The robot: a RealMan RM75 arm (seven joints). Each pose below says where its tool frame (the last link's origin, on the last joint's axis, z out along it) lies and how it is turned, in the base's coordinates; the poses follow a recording.
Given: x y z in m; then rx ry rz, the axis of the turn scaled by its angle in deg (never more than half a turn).
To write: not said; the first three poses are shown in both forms.
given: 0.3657 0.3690 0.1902 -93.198 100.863 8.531
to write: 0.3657 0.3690 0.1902 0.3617 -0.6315 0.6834 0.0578
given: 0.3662 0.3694 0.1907 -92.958 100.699 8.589
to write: 0.3662 0.3694 0.1907 0.3639 -0.6305 0.6831 0.0583
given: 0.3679 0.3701 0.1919 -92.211 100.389 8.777
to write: 0.3679 0.3701 0.1919 0.3698 -0.6272 0.6828 0.0597
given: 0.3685 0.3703 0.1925 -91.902 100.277 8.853
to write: 0.3685 0.3703 0.1925 0.3721 -0.6258 0.6828 0.0603
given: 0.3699 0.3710 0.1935 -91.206 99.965 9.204
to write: 0.3699 0.3710 0.1935 0.3776 -0.6227 0.6825 0.0628
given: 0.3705 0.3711 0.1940 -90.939 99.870 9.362
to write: 0.3705 0.3711 0.1940 0.3795 -0.6214 0.6824 0.0640
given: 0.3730 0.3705 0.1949 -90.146 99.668 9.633
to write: 0.3730 0.3705 0.1949 0.3848 -0.6175 0.6828 0.0660
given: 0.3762 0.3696 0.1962 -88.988 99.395 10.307
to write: 0.3762 0.3696 0.1962 0.3923 -0.6117 0.6833 0.0709
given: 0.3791 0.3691 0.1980 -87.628 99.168 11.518
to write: 0.3791 0.3691 0.1980 0.4001 -0.6046 0.6842 0.0795
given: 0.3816 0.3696 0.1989 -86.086 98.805 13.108
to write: 0.3816 0.3696 0.1989 0.4091 -0.5964 0.6846 0.0908
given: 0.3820 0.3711 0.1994 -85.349 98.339 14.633
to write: 0.3820 0.3711 0.1994 0.4144 -0.5928 0.6830 0.1016
